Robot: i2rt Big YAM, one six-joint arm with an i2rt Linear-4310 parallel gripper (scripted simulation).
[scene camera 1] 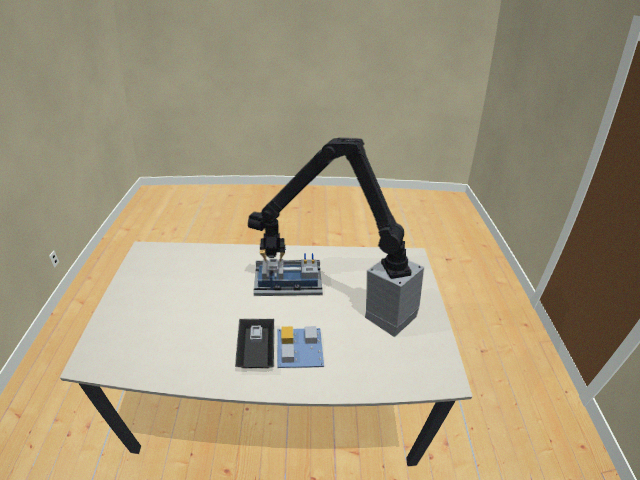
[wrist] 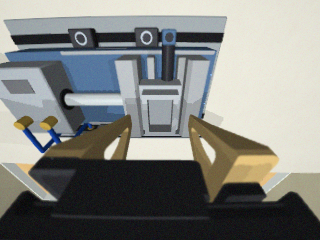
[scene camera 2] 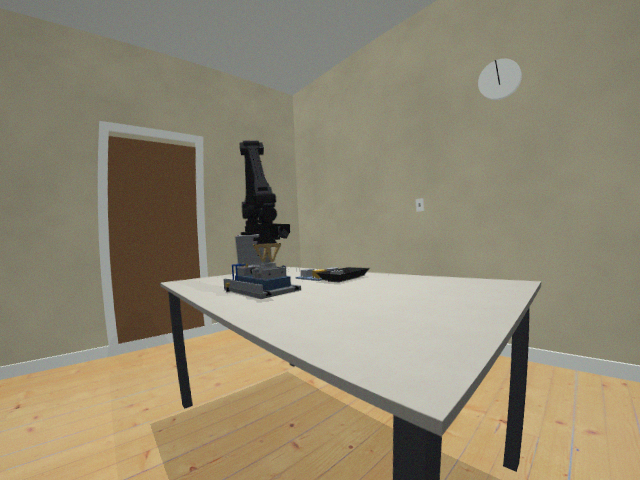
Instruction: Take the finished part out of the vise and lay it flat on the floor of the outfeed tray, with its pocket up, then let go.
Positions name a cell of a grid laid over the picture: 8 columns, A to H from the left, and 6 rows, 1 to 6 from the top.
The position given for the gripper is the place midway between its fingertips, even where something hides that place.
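Visible: a blue vise (wrist: C2), together with the gripper (wrist: D3).
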